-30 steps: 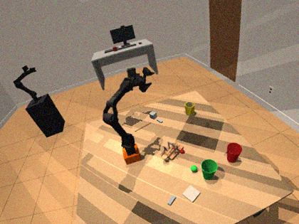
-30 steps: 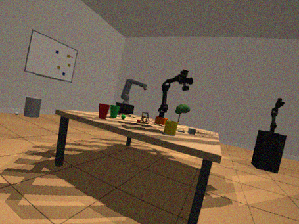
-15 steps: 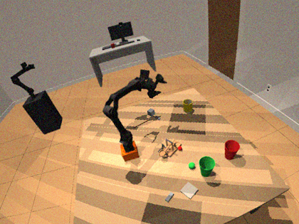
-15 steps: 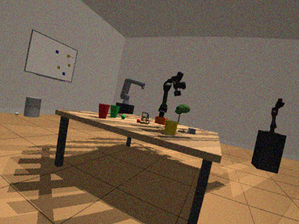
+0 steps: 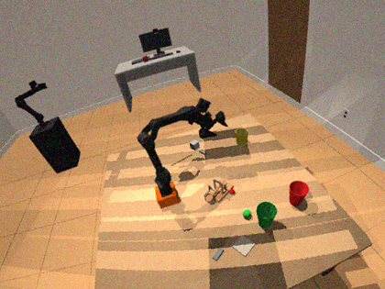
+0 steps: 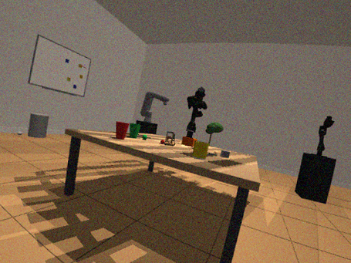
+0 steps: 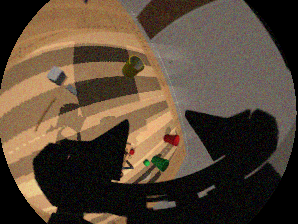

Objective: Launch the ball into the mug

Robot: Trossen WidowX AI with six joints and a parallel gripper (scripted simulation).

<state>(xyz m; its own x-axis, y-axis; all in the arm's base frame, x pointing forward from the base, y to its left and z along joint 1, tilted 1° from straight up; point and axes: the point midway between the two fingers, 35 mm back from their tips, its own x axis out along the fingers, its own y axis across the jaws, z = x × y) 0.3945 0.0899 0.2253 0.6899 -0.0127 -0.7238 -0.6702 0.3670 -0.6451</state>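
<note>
My gripper tip is now 26 cm above the red ball, 22 cm to the left of it and 7 cm past it. Round my gripper tip: grey cube: 29 cm to the left, 25 cm below, 11 cm behind; yellow mug: 25 cm below, 21 cm ahead, 16 cm to the left; wooden catapult: 23 cm below, 19 cm to the right, 16 cm behind.
</note>
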